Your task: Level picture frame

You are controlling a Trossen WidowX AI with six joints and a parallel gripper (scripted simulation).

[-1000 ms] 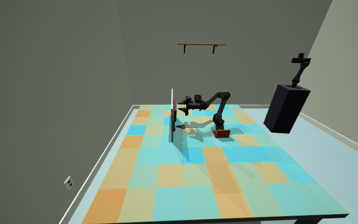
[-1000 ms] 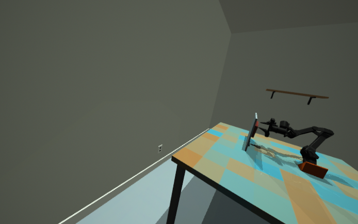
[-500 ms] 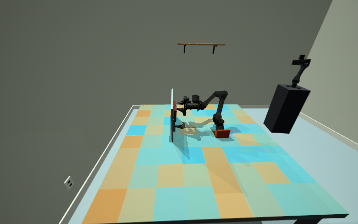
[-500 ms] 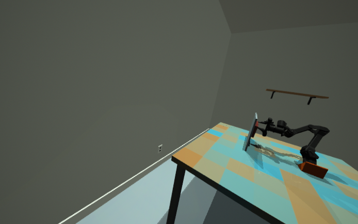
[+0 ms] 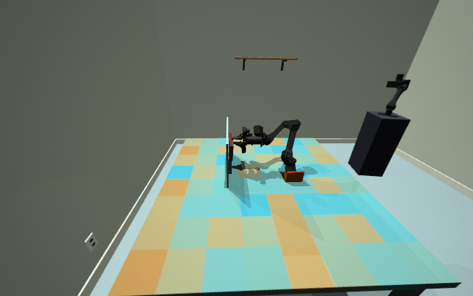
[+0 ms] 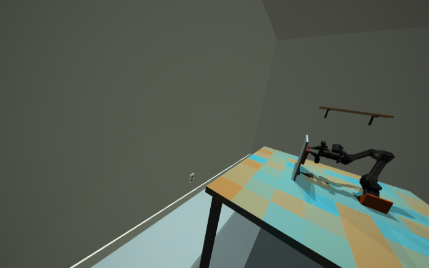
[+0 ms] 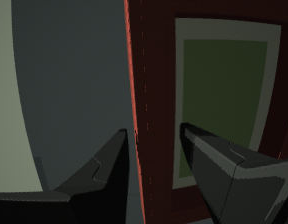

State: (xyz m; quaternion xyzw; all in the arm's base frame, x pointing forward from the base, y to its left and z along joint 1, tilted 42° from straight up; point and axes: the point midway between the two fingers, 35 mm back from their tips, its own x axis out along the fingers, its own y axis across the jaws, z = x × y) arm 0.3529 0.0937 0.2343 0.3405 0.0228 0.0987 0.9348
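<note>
Right now my gripper tip is 10 mm short of the picture frame and 50 mm above it. From my gripper tip the other things lie so: wall panel (20 mm ahead, 60 mm below).
</note>
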